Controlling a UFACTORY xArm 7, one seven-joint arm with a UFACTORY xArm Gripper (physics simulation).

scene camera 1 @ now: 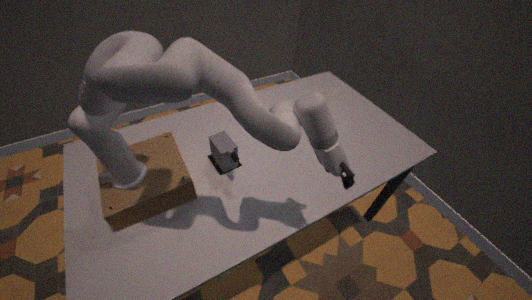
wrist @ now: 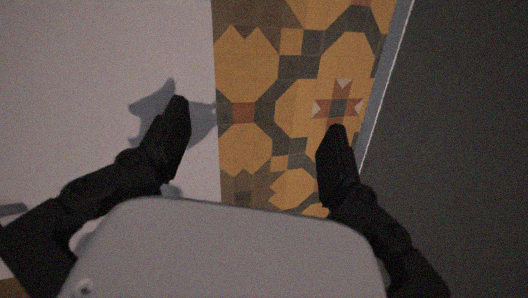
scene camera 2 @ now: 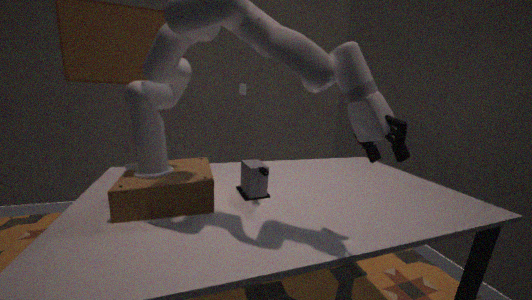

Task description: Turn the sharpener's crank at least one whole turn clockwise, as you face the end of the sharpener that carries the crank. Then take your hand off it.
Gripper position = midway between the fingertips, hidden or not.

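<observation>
My gripper [scene camera 1: 340, 177] is in my sight, and the wrist view [wrist: 257, 126] gives me that same gripper again. There is also a sharpener [scene camera 2: 250, 190], which I can find in scene camera 1 too [scene camera 1: 220, 143].
</observation>
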